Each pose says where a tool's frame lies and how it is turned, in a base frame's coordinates. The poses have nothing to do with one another.
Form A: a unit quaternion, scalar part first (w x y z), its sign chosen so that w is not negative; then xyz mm.
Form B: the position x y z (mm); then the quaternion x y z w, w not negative. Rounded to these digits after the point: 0 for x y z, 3 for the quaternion.
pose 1, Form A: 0.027 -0.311 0.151 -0.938 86 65 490
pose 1, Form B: 86 65 490 -0.311 0.151 -0.938 0.027
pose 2, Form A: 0.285 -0.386 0.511 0.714 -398 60 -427
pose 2, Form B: -398 60 -427 -0.386 0.511 0.714 0.285
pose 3, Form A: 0.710 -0.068 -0.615 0.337 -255 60 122
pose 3, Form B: -255 60 122 -0.068 -0.615 0.337 0.710
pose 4, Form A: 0.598 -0.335 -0.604 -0.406 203 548 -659
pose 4, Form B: 203 548 -659 -0.335 -0.604 -0.406 0.598
